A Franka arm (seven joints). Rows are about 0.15 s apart.
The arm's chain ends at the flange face. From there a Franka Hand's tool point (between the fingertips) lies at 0.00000 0.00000 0.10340 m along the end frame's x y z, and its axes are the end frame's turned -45 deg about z.
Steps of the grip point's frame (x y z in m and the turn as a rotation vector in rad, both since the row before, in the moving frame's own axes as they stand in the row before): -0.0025 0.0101 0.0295 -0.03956 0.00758 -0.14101; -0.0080 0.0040 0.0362 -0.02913 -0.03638 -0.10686; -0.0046 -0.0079 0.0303 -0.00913 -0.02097 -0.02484; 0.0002 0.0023 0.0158 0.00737 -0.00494 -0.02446; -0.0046 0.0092 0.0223 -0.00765 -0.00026 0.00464
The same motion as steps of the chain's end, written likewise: 0.0018 0.0068 0.0296 -0.02261 0.03333 -0.14101; -0.0026 0.0037 0.0363 -0.04632 -0.00513 -0.10686; -0.0080 -0.0045 0.0303 -0.02128 -0.00837 -0.02484; 0.0027 0.0017 0.0158 0.00172 -0.00870 -0.02446; 0.0027 0.0092 0.0223 -0.00559 0.00523 0.00464
